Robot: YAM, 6 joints.
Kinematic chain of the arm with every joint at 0, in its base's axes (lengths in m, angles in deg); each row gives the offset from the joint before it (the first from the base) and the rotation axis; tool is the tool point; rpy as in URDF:
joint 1: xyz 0 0 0.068 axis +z
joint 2: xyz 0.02 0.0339 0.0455 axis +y
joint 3: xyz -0.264 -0.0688 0 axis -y
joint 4: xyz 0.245 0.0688 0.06 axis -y
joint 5: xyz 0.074 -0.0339 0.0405 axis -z
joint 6: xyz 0.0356 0 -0.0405 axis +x
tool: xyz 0 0 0 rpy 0 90 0
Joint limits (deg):
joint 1: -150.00..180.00
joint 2: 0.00..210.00
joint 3: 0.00..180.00
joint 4: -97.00..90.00
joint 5: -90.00..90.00
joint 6: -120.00..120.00
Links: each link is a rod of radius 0.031 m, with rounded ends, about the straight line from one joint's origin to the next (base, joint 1, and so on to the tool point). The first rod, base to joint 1, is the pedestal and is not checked.
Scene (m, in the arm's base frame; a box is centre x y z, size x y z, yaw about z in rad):
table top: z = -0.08
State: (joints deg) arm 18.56 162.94 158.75 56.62 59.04 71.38
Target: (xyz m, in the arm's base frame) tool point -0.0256 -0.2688 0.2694
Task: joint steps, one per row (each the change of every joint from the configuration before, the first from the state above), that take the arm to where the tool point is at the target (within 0.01 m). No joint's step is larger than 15 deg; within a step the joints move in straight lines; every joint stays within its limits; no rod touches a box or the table.
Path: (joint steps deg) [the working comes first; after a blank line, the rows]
Joints at the target: -87.88 81.88 36.22 67.10 86.66 71.38
Straight joint move there: clear.

1: -11.83 -9.01 -13.61 1.16 3.07 0.00
2: -11.82 -9.00 -13.62 1.17 3.07 0.00
3: -11.83 -9.01 -13.61 1.16 3.07 0.00
4: -11.83 -9.01 -13.62 1.17 3.07 0.00
5: -11.82 -9.00 -13.61 1.16 3.07 0.00
6: -11.83 -9.01 -13.61 1.17 3.06 0.00
7: -11.82 -9.01 -13.62 1.16 3.07 0.00
8: -11.83 -9.00 -13.61 1.17 3.07 0.00
9: -11.83 -9.01 -13.62 1.16 3.07 0.00

